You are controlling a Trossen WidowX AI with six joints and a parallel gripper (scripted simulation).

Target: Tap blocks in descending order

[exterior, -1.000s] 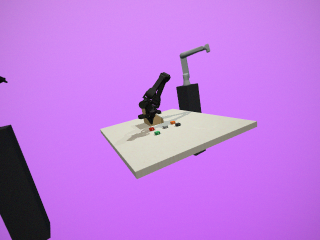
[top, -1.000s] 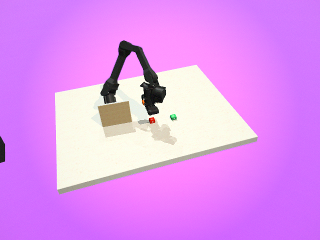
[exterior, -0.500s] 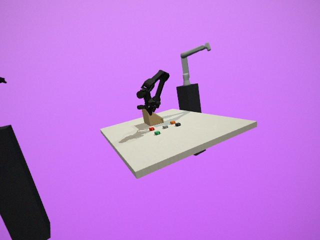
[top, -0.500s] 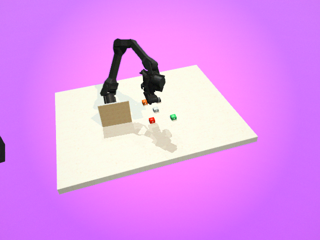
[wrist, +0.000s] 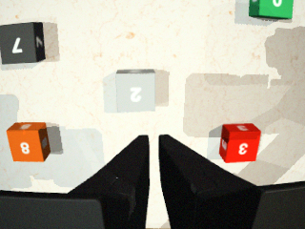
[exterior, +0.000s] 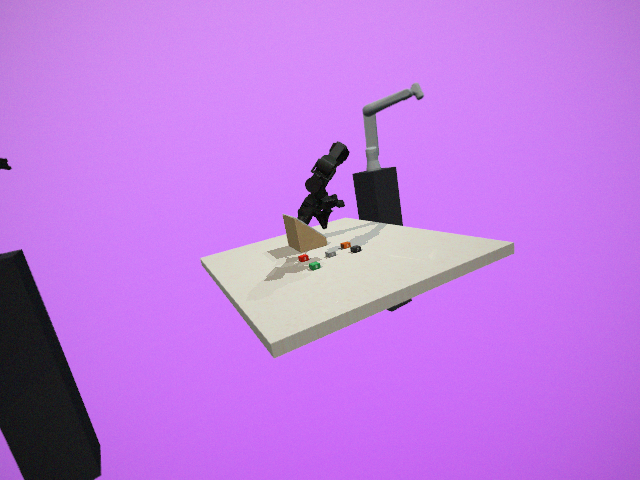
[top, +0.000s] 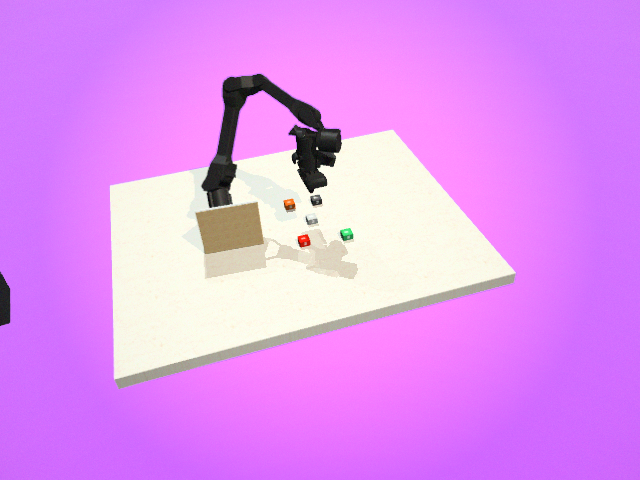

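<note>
Now: the grey block 10 mm to the left of my gripper tip and 110 mm below it. The rest, counted from my gripper tip: orange block: 40 mm behind, 120 mm to the left, 110 mm below; black block: 50 mm ahead, 100 mm to the left, 110 mm below; red block: 70 mm behind, 80 mm to the right, 110 mm below.
</note>
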